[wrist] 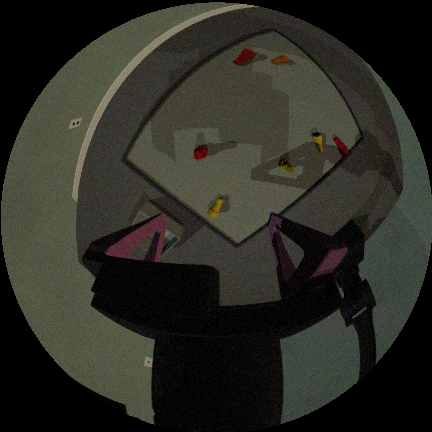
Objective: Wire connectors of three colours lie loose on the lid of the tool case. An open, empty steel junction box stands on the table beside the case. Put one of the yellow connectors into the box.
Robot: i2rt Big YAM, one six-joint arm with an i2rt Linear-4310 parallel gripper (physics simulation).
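Places are measured from the arm's base along level axes (x back, y left, z down), in metres.
Pixels of known places: gripper, fingertip midpoint: (pixel 216 218); arm's base, link origin: (pixel 343 267).
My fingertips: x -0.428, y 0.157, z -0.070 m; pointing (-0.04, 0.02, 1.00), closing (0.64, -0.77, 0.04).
Note:
For each thing: its top centre in the pictures, then the offset to it from my fingertips. "spot": a spot on its surface instead. Level surfaces: height alone.
- tool case lid, surface spot: (pixel 200 105) spot: dx -0.092, dy -0.051, dz +0.064 m
- second yellow connector, top centre: (pixel 291 169) dx +0.021, dy -0.085, dz +0.040 m
- third yellow connector, top centre: (pixel 321 143) dx +0.020, dy -0.144, dz +0.049 m
- steel junction box, surface spot: (pixel 177 226) spot: dx +0.036, dy +0.147, dz +0.140 m
- orange connector, top centre: (pixel 281 57) dx -0.096, dy -0.172, dz +0.052 m
- dark table, surface height: dz +0.150 m
My gripper (pixel 216 218) is open and empty, above the near corner of the tool case lid (pixel 200 105). A yellow connector (pixel 216 207) lies on the lid near that corner, just beyond the fingertips in the view. A second yellow connector (pixel 286 166) lies to the right, in a patch of shadow and light. A third yellow connector (pixel 317 141) lies farther right, near the lid's right corner. The steel junction box (pixel 177 226) stands on the table beside the lid's left near edge, partly hidden behind the left finger.
A red connector (pixel 200 152) lies left of the lid's middle. Another red one (pixel 341 146) lies at the right edge. A red connector (pixel 245 57) and an orange connector (pixel 280 60) lie near the far corner. The dark table (pixel 245 280) surrounds the case; its pale edge runs along the left.

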